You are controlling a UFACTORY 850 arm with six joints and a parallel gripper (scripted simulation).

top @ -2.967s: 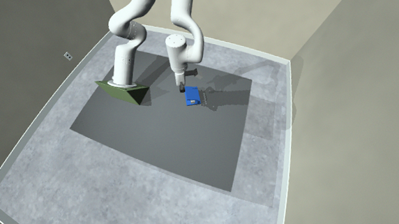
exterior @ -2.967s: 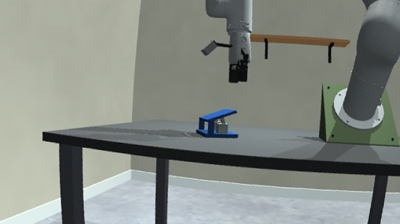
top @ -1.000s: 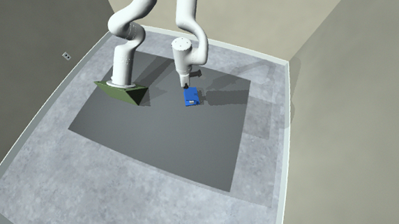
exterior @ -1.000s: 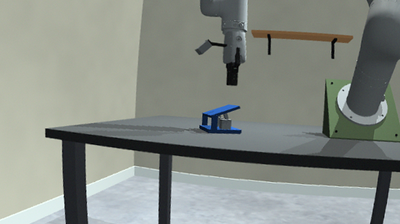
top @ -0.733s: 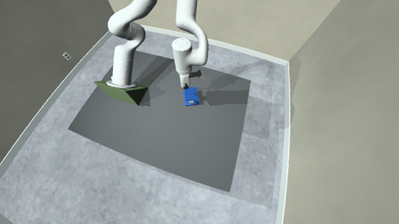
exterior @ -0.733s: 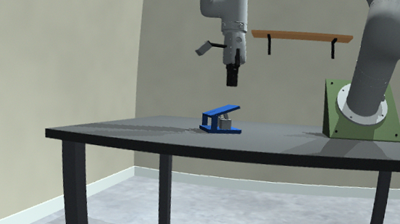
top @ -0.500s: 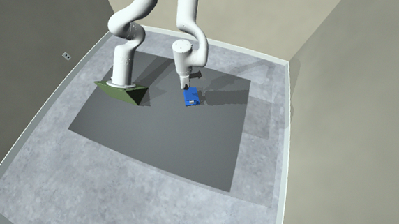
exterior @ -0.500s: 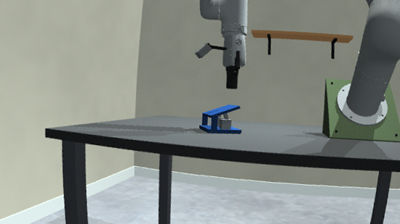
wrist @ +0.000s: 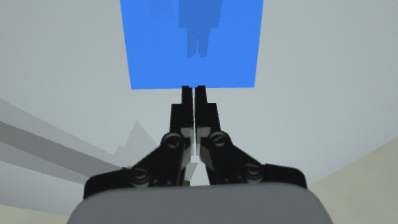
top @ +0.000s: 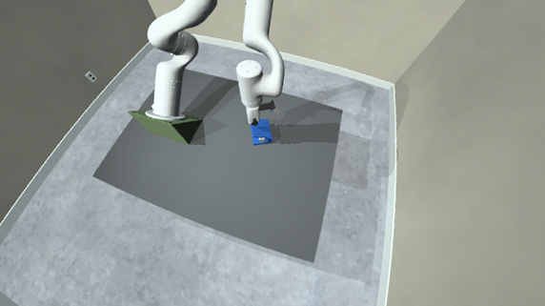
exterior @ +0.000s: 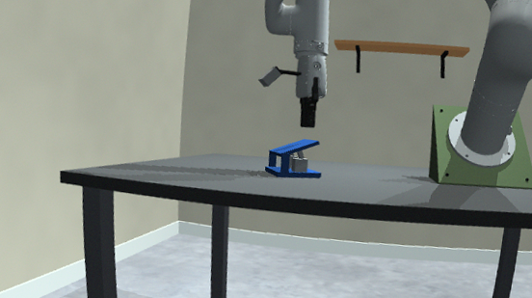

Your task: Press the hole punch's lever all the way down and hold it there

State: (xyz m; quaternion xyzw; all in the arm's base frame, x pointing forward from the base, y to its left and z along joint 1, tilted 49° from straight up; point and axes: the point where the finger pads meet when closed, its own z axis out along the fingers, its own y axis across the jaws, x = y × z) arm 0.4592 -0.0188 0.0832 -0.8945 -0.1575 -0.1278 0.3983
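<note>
My gripper is now 80 mm above the hole punch lever, 30 mm short of it and 10 mm to the right of it. From my hand the other things lie so: blue hole punch (100 mm below, 40 mm ahead, 10 mm to the left).
</note>
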